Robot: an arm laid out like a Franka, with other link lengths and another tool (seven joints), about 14 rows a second.
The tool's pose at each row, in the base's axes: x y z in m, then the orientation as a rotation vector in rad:
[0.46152, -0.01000, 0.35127, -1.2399, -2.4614, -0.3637]
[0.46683, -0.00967, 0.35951, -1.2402, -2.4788, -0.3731]
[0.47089, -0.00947, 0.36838, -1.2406, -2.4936, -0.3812]
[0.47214, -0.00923, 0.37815, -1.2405, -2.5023, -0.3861]
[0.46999, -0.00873, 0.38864, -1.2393, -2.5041, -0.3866]
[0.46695, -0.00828, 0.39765, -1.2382, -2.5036, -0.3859]
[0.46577, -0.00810, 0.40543, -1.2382, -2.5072, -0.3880]
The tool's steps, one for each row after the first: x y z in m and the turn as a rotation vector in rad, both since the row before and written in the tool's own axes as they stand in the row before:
[0.00083, 0.00504, -0.00837, -0.0108, -0.0123, -0.0083]
[0.00155, 0.00410, -0.00872, -0.0093, -0.0106, -0.0070]
[0.00341, 0.00204, -0.00902, -0.0054, -0.0060, -0.0043]
[0.00577, -0.00041, -0.00903, -0.0004, -0.0008, -0.0015]
[0.00564, -0.00129, -0.00756, 0.0009, 0.0008, -0.0003]
[0.00390, -0.00008, -0.00684, -0.0023, -0.0025, -0.0018]

